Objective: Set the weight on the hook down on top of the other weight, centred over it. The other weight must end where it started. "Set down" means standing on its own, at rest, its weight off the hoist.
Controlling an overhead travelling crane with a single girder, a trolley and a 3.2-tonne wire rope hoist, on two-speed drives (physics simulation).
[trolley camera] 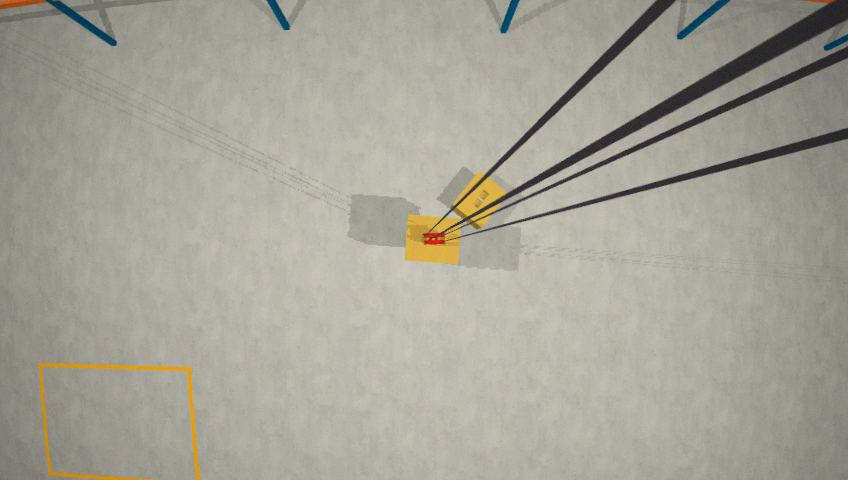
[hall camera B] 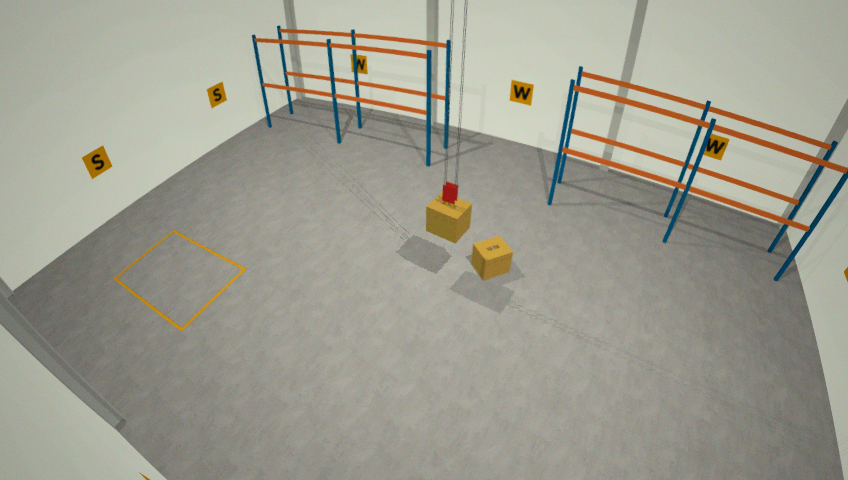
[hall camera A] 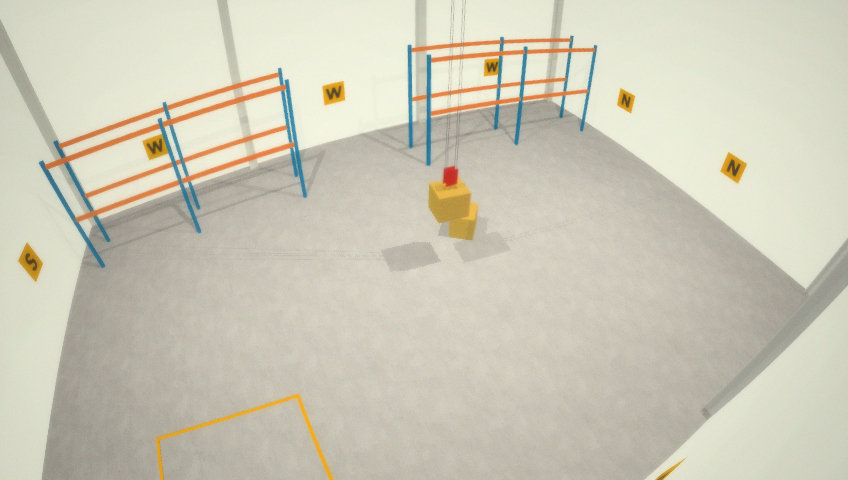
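Observation:
A yellow box-shaped weight [hall camera A: 449,203] [hall camera B: 448,221] [trolley camera: 419,252] hangs level in the air under the red hook block, its shadows apart from it on the floor. My gripper, the red hook block [hall camera A: 450,176] [hall camera B: 449,192] [trolley camera: 433,238], is shut on this weight at its top. The other yellow weight [hall camera A: 462,224] [hall camera B: 492,258] [trolley camera: 473,193] stands upright on the floor, turned at an angle to the hanging one. In the trolley view it lies up and to the right of the hanging weight. In hall camera A the hanging weight hides part of it.
Two blue and orange racks [hall camera A: 427,118] [hall camera B: 428,118] stand along the W wall; feet of racks show at the top of the trolley view. A yellow outlined rectangle [hall camera A: 227,416] [hall camera B: 148,303] [trolley camera: 114,366] is marked on the floor, away from both weights.

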